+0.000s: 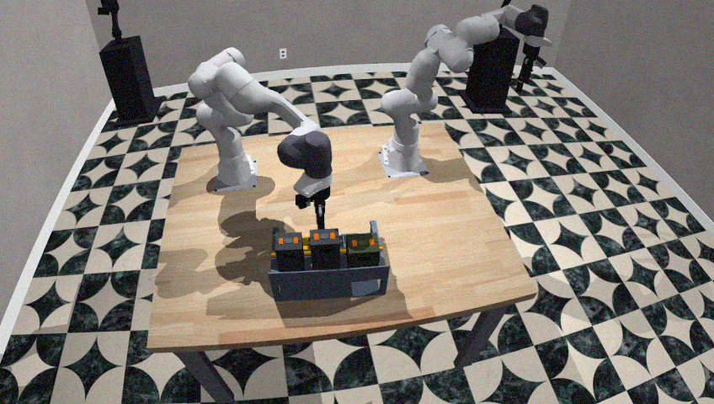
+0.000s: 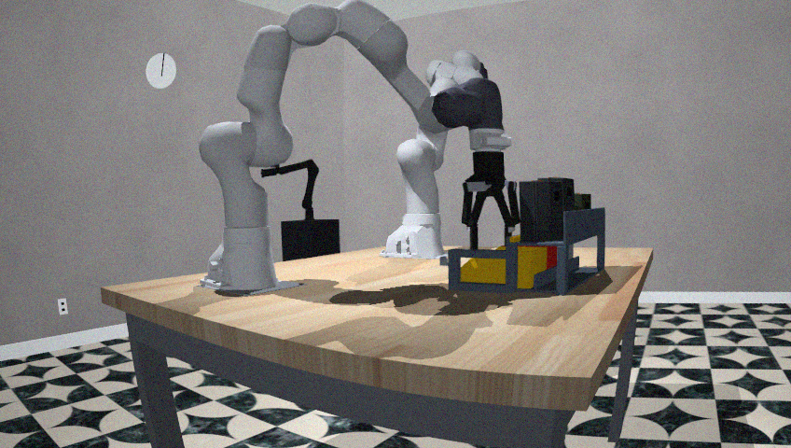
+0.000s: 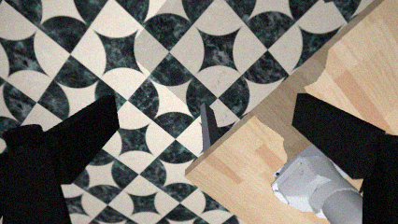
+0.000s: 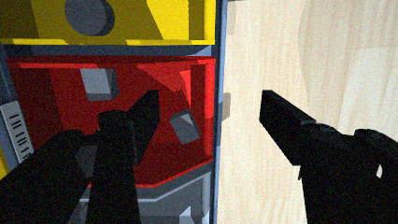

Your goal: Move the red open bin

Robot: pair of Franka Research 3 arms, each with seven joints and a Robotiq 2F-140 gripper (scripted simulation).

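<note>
Right now the red bin is 8 cm ahead of my right hand, 4 cm below it and 1 cm to the left of it. Also, from my right hand: yellow bar 13 cm ahead, 3 cm above, 1 cm to the left; blue-grey shelf 11 cm ahead, 1 cm to the left, 1 cm below; yellow bin 10 cm to the right, 8 cm ahead, 4 cm below.
</note>
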